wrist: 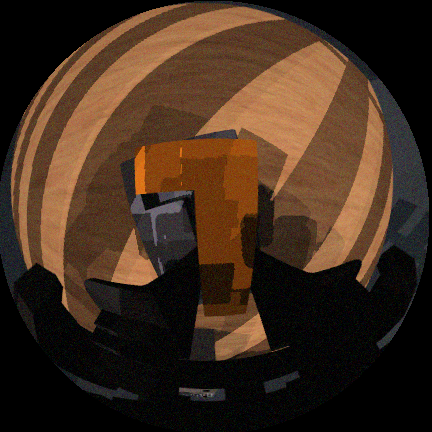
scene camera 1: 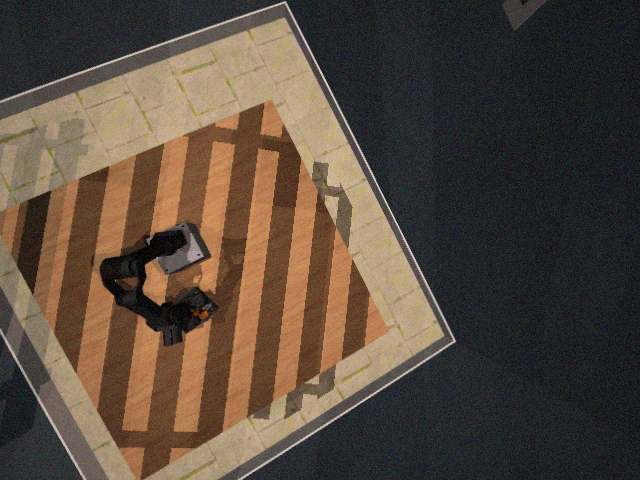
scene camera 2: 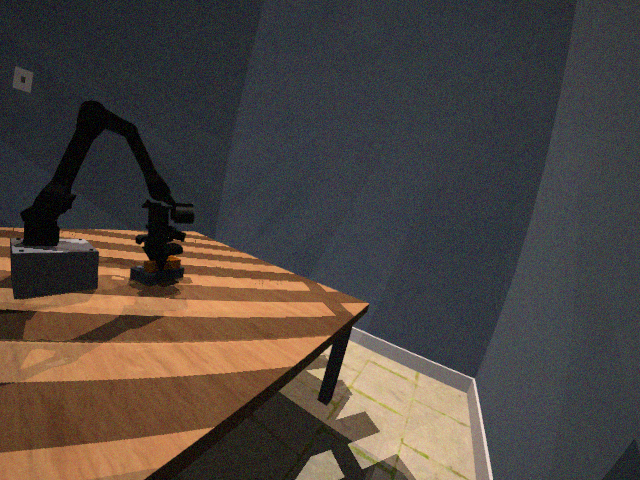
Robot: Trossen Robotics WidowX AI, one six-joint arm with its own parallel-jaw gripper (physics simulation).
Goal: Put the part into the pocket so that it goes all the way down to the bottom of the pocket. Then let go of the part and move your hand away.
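Frame: origin at the arm's base, x ahead, y left, z up, level; metres.
Where they show: gripper, fingertip midpoint: [wrist: 221, 249] [scene camera 1: 192, 306] [scene camera 2: 158, 269]; arm's base at its link origin: [scene camera 1: 176, 240] [scene camera 2: 40, 243].
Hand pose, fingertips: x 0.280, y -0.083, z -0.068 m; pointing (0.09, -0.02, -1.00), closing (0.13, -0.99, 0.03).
Observation:
Things, the pixels of their centre, and the offset from my fingertips. Level surfaces: height alone.
- orange L-shaped part at the middle of its body: [wrist: 199, 240] [scene camera 2: 160, 263] [scene camera 1: 196, 308] 0.013 m ahead, 0.017 m left, 0.015 m up
- dark block with the pocket, body centre: [wrist: 198, 229] [scene camera 2: 158, 272] [scene camera 1: 199, 305] 0.009 m ahead, 0.019 m left, 0.018 m down
- striped wooden table at its surface level: 0.037 m down
The orange L-shaped part [scene camera 1: 202, 313] [scene camera 2: 173, 262] [wrist: 220, 170] is held over the dark block with the pocket [scene camera 1: 208, 304] [scene camera 2: 143, 275] [wrist: 167, 232]. My gripper [scene camera 2: 161, 265] [wrist: 221, 249] is shut on the part's long arm. In the wrist view the part looks turned relative to the block's edges, and the block shows inside the L's corner and past its far edge. In the second scene view the orange stands above the block's rim. The part and fingers hide much of the pocket. I cannot tell whether the part's underside touches the rim.
The block stands on the striped wooden table [scene camera 1: 289, 248] [scene camera 2: 237, 356] [wrist: 175, 75]. The grey arm base [scene camera 1: 190, 253] [scene camera 2: 54, 273] stands near it. The near table edge and a table leg [scene camera 2: 334, 366] show in the second scene view. Dark shadows cross the table.

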